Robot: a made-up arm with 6 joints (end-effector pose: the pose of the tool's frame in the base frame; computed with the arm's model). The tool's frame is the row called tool.
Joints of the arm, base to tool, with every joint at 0 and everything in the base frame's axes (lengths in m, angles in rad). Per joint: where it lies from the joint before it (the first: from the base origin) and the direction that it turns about. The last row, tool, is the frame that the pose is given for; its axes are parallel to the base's.
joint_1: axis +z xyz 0 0 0.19
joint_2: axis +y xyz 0 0 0
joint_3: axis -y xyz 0 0 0.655
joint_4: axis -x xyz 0 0 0
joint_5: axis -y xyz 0.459 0 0
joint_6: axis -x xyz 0 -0.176 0
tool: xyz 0 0 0
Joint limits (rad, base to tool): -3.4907..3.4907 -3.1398..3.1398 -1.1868..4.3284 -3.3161..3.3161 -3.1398..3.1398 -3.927..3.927
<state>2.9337 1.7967 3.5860 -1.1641 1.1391 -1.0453</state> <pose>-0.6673 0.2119 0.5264 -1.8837 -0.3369 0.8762</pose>
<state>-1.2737 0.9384 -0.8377 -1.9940 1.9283 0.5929</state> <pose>0.1504 -0.2443 0.1605 -0.7993 -0.4346 3.0954</pose>
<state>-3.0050 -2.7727 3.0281 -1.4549 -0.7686 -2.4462</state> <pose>-0.0913 0.0080 -0.7887 -1.9906 0.4166 -2.1493</pose>
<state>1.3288 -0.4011 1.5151 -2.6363 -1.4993 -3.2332</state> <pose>-0.2288 -0.2844 1.2538 3.0641 0.2303 -2.3317</pose>
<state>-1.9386 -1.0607 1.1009 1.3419 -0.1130 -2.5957</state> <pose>0.3114 0.9192 0.7955 -2.0579 -0.9963 1.4065</pose>
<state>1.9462 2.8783 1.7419 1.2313 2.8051 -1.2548</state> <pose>-0.1340 0.4999 -0.7890 0.0828 -1.1256 -2.0035</pose>
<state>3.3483 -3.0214 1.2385 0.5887 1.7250 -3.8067</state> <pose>0.1572 0.1825 -0.9158 -2.2249 0.2230 -2.3373</pose>
